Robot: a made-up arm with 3 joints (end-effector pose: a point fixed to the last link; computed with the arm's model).
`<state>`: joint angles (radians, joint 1 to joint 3).
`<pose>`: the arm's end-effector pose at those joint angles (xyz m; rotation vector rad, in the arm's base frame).
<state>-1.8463 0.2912 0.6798</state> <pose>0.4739 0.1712 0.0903 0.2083 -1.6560 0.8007</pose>
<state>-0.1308 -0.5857 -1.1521</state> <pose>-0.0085 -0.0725 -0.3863 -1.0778 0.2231 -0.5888</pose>
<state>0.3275 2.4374 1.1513</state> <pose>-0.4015 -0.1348 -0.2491 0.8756 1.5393 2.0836</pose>
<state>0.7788 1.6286 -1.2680</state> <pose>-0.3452 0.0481 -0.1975 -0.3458 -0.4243 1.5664</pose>
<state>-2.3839 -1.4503 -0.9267</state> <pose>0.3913 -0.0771 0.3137 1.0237 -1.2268 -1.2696</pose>
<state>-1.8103 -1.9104 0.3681</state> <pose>0.4722 -0.1203 0.1818 1.9133 -1.4799 -1.1332</pose>
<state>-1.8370 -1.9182 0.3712</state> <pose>0.4685 -0.1213 0.1939 1.9438 -1.4921 -1.1164</pose>
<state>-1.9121 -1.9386 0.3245</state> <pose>0.4615 -0.1216 0.2225 1.9913 -1.4794 -1.0953</pose>
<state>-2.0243 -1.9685 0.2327</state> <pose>0.4493 -0.1204 0.2628 2.0457 -1.4391 -1.0680</pose>
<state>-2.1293 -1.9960 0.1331</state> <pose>0.4353 -0.1177 0.2984 2.0841 -1.3880 -1.0408</pose>
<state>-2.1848 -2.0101 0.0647</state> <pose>0.4278 -0.1151 0.3154 2.0910 -1.3485 -1.0304</pose>
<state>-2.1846 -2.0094 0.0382</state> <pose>0.4299 -0.1136 0.3131 2.0710 -1.3282 -1.0425</pose>
